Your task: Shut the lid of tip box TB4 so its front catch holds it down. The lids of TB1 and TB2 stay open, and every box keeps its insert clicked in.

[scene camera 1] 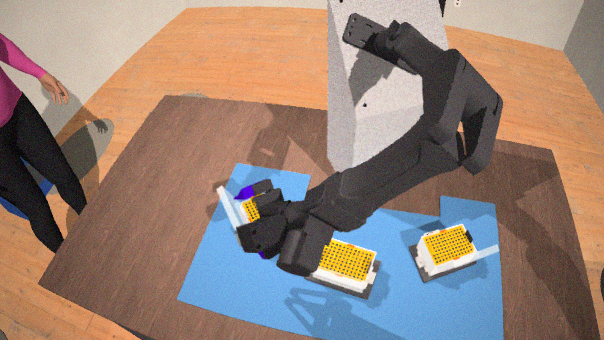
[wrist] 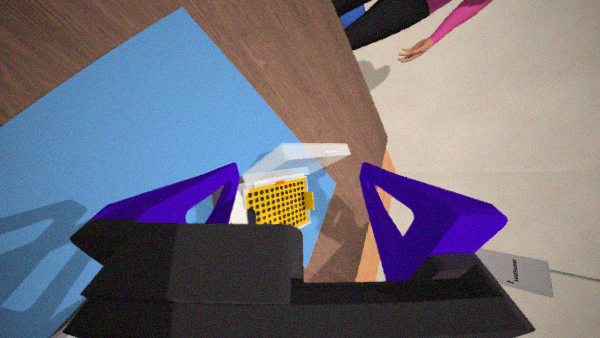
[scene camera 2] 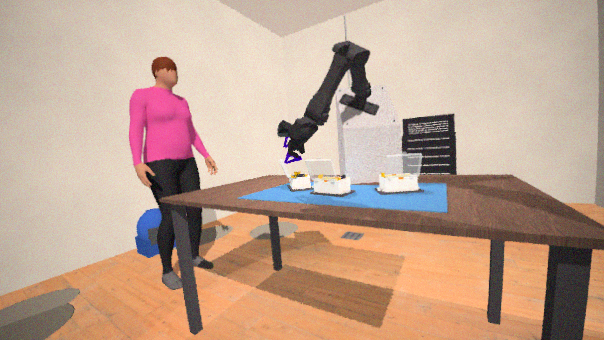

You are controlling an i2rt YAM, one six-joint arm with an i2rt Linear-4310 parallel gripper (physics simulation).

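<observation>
The left tip box, TB4, stands on the blue mat with its yellow insert seated; its label is hidden. Its clear lid stands open. My gripper is open and empty above TB4, apart from it; the arm hides part of the box in scene camera 1. The middle box and right box have lids open in scene camera 2, the middle lid and the right lid. Their labels cannot be read.
The blue mat lies on the brown table. A pale pedestal stands behind. A person in pink stands beyond the table's left side. The forearm passes over the middle box.
</observation>
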